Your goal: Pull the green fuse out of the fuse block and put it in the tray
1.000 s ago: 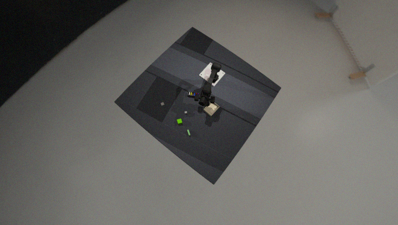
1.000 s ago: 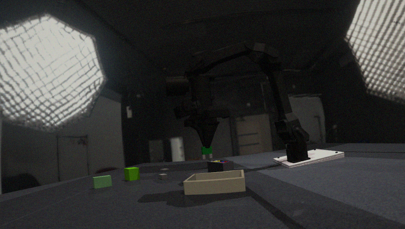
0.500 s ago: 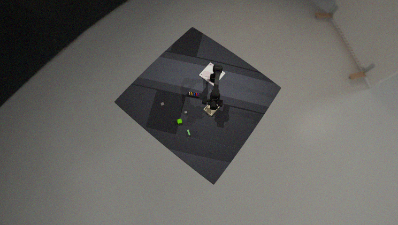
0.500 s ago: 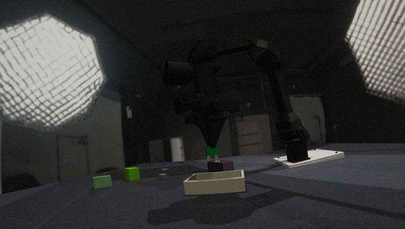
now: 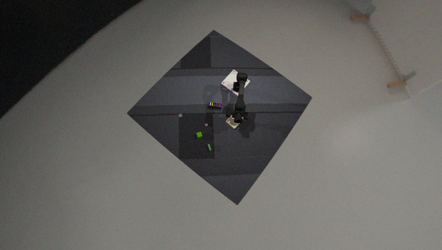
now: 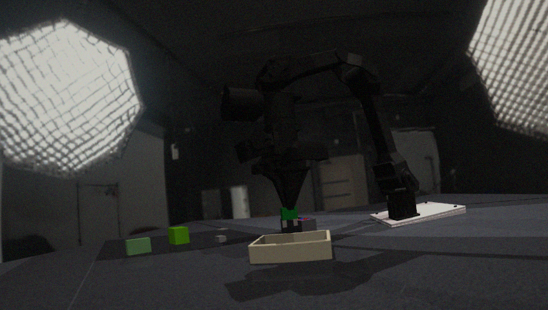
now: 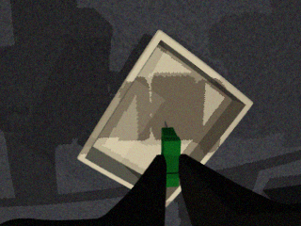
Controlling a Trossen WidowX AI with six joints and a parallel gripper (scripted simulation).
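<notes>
The green fuse is 1 cm below my gripper tip. From my gripper tip the other things lie so: beige tray (8 cm below).
</notes>
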